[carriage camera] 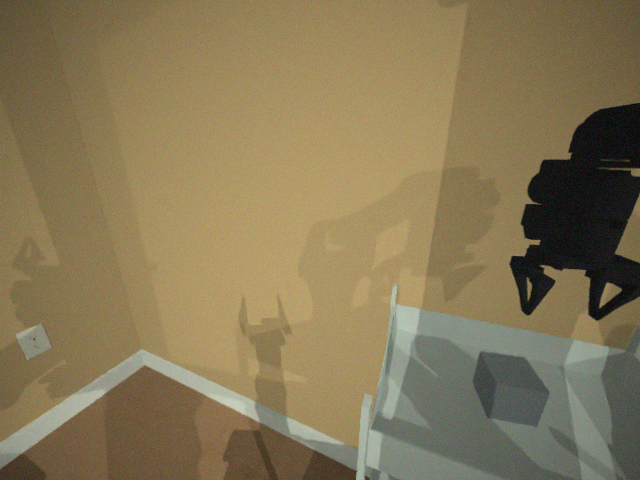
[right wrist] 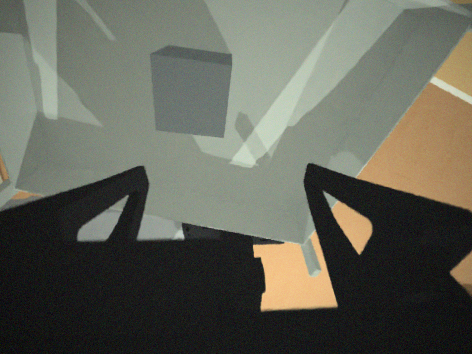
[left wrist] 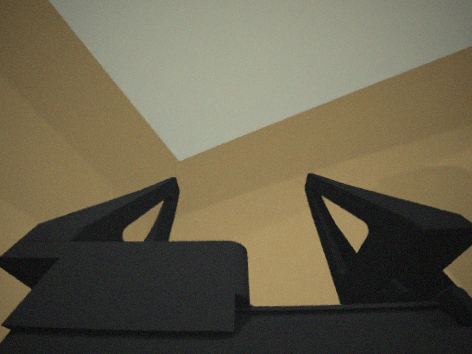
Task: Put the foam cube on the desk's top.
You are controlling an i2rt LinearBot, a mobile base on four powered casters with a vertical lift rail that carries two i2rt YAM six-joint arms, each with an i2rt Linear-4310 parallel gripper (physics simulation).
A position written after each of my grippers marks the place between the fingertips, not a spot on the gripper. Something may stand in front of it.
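My left gripper point(left wrist: 241, 182) is in sight, and so is my right gripper point(carriage camera: 559, 315), which I can find again in another view, my right gripper point(right wrist: 227, 173). I also see a grey foam cube point(carriage camera: 509, 389) and a shelf cart point(carriage camera: 426, 411). The right wrist view gives me the cube point(right wrist: 191, 87) as well, and with it the cart point(right wrist: 325, 89). In the left wrist view the cube is out of frame; the cart, too, is out of frame in the left wrist view.
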